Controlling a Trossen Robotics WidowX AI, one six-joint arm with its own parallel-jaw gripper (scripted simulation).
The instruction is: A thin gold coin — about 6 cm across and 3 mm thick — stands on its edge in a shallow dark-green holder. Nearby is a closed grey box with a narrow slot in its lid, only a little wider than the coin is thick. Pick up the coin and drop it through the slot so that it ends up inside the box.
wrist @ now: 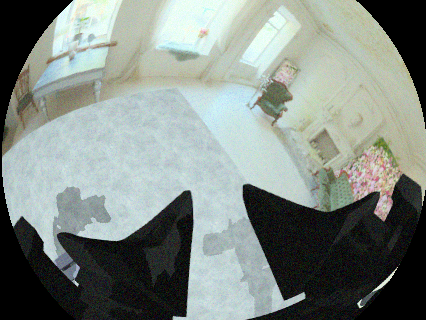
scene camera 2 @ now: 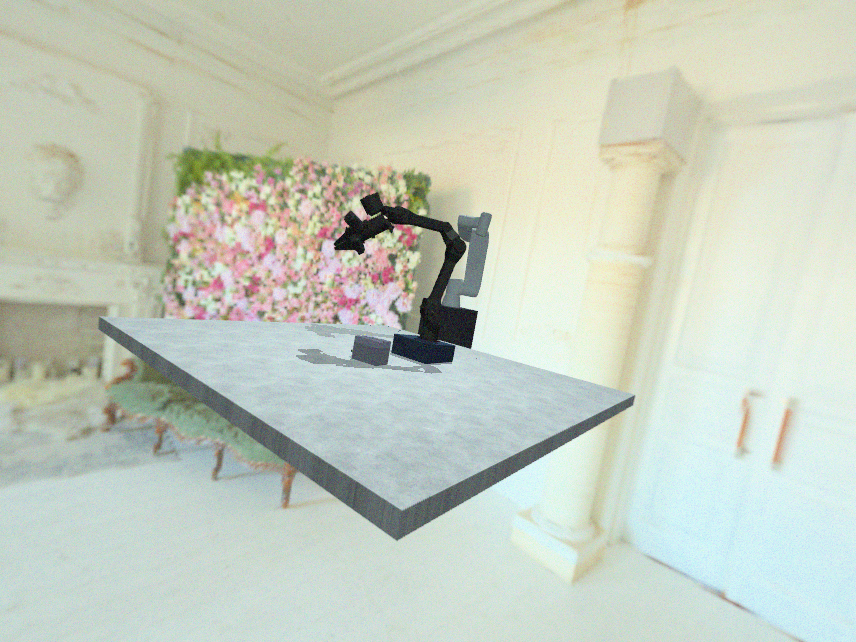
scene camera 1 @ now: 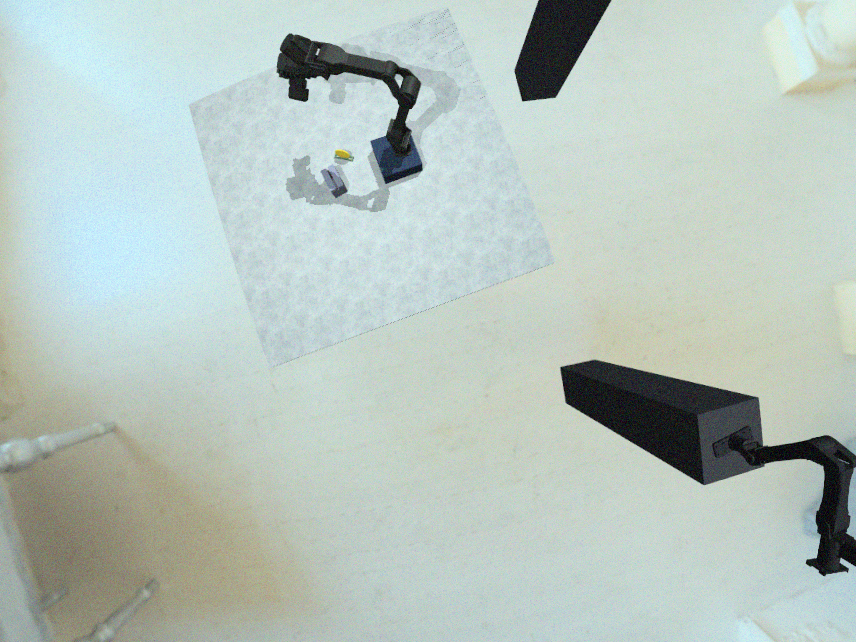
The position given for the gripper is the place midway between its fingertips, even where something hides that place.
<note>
In view: the gripper (scene camera 1: 289, 71).
The gripper is seen too in the wrist view (wrist: 217, 194) and in scene camera 2 (scene camera 2: 334, 246).
</note>
